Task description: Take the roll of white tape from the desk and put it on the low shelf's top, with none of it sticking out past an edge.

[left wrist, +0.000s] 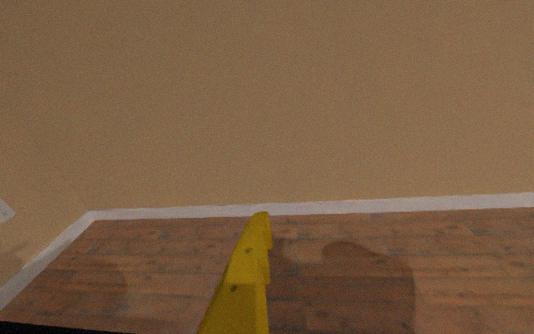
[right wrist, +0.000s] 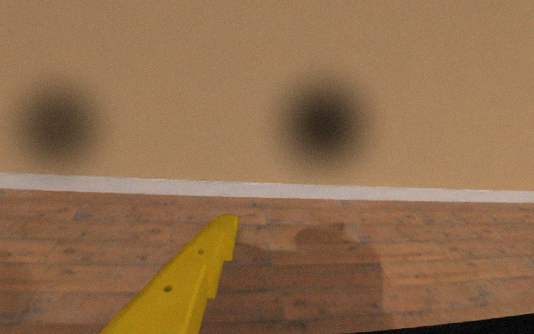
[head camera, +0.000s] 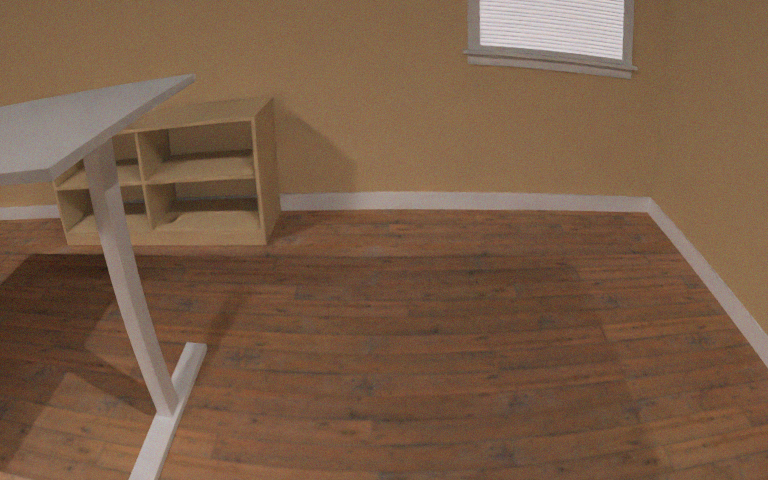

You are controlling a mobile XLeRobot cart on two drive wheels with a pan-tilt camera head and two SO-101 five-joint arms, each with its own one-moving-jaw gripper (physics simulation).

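Frame: origin at the left arm's base, x ahead, y left, z up, level; metres.
Where they show: left end effector, tool point: [left wrist: 269, 224]; right end effector, tool point: [right wrist: 236, 232].
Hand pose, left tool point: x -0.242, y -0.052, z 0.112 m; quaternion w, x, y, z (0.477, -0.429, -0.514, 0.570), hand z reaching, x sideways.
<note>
After its pixels a point has its place.
The white desk [head camera: 73, 124] @(y 0.570, x 1.028, z 0.175 m) shows in part at the left of the head view. The roll of white tape does not show in any view. The low shelf [head camera: 215, 112] @(y 0.681, x 2.370, z -0.165 m) is a light wood unit with open compartments, standing against the wall beyond the desk; the desk and its leg hide its left part. The visible part of its top is bare. My left gripper [left wrist: 255, 250] is fully open, with one notched yellow jaw in view over the floor. My right gripper [right wrist: 215, 250] is fully open too, with one notched yellow jaw in view. Neither is near the desk or shelf.
The desk's white leg [head camera: 125, 271] @(y 0.541, x 1.084, z -0.234 m) and its foot bar [head camera: 189, 362] stand on the wood floor [head camera: 424, 339] @(y -0.227, x 1.555, z -0.775 m) at the left. A window [head camera: 549, 28] @(y -0.882, x 2.607, z 0.198 m) is in the back wall. White baseboard [head camera: 453, 201] @(y -0.410, x 2.601, z -0.733 m) runs along the walls to a corner at the right.
</note>
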